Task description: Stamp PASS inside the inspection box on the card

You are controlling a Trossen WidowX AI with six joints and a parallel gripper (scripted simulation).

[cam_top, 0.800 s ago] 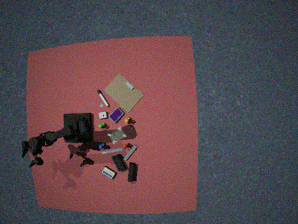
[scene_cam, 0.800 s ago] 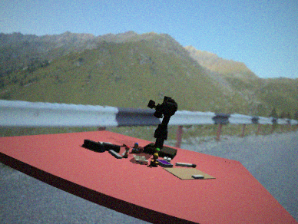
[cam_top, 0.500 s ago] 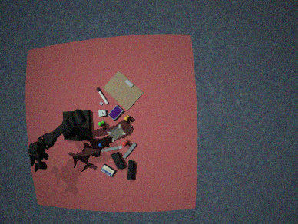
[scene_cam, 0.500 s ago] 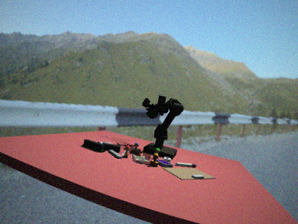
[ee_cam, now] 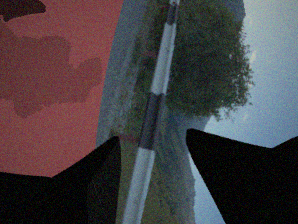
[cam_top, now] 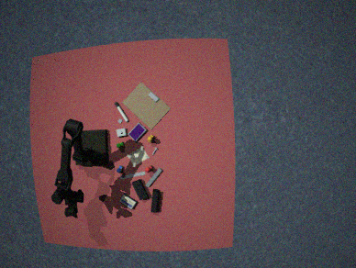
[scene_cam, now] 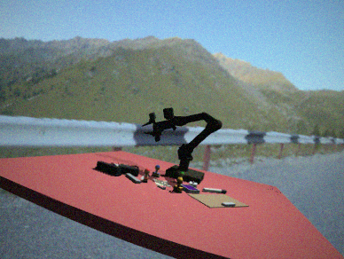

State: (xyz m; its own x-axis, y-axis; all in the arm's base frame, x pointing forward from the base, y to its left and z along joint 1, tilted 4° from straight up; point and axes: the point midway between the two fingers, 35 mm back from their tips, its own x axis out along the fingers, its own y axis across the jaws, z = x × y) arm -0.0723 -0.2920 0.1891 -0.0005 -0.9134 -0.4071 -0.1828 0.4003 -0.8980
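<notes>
Right now the green-knobbed PASS stamp is 330 mm to the left of my gripper tip, 270 mm ahead of it and 210 mm below it. The rest, counted from my gripper tip: white inspection card (360 mm ahead, 250 mm to the left, 230 mm below); red-knobbed stamp (410 mm ahead, 210 mm below, 180 mm to the left); blue-knobbed stamp (250 mm ahead, 210 mm below, 190 mm to the left).
</notes>
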